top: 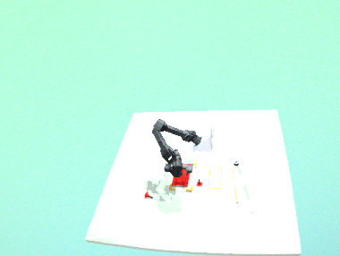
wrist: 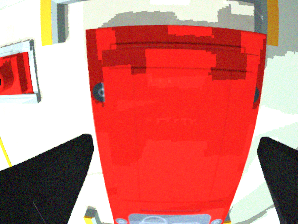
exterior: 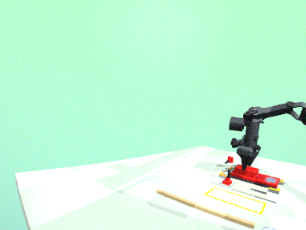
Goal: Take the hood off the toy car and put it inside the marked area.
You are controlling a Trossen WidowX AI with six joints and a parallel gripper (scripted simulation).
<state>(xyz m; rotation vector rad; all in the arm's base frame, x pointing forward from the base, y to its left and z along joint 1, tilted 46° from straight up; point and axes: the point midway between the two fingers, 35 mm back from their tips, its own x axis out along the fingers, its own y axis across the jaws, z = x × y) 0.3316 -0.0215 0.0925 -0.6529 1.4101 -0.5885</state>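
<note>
Right now my gripper tip is 10 mm above the red hood. Also, from my gripper tip: grey wheel (370 mm to the left, 180 mm behind, 40 mm below); then thin wooden stick (370 mm to the left, 40 mm below, 10 mm ahead).
</note>
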